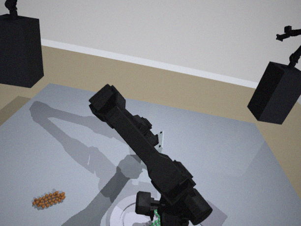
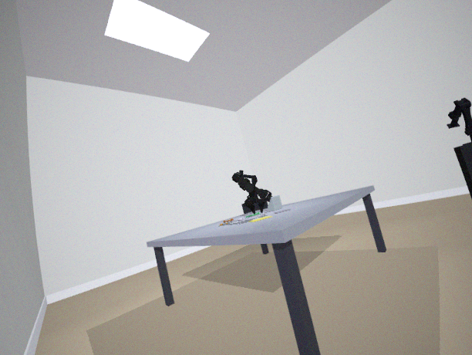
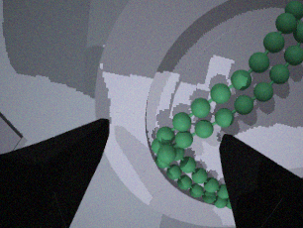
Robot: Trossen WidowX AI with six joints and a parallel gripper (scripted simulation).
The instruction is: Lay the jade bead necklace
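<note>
Now: gripper tip 6 cm to the left of the round bead board, 1 cm short of it and 1 cm above it. From my gripper tip the other things lie so: yellow strip 20 cm ahead, 16 cm to the left, 2 cm below; flat grey square 17 cm to the left, 4 cm behind, 2 cm below.
</note>
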